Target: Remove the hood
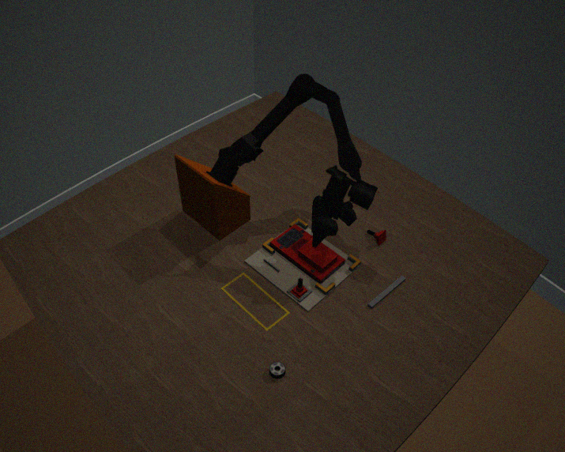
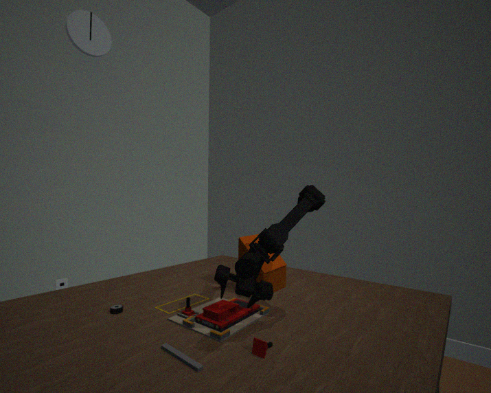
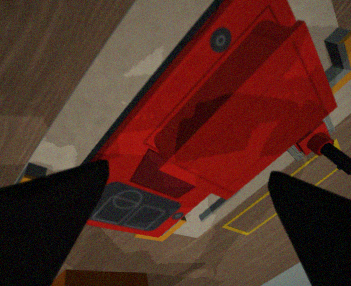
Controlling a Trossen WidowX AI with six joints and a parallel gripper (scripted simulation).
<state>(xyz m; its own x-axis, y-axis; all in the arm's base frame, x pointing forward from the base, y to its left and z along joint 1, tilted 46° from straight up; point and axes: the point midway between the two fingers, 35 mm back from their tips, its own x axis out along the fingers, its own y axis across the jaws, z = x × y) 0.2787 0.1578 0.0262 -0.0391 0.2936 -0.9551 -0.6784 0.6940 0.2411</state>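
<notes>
My gripper tip is now 4 cm short of the red hood, 2 cm to the left of it and 1 cm above it. From my gripper tip the other things lie so: grey ring: 22 cm ahead, 34 cm to the right, 5 cm below; grey bar: 25 cm ahead, 5 cm to the left, 5 cm below.
</notes>
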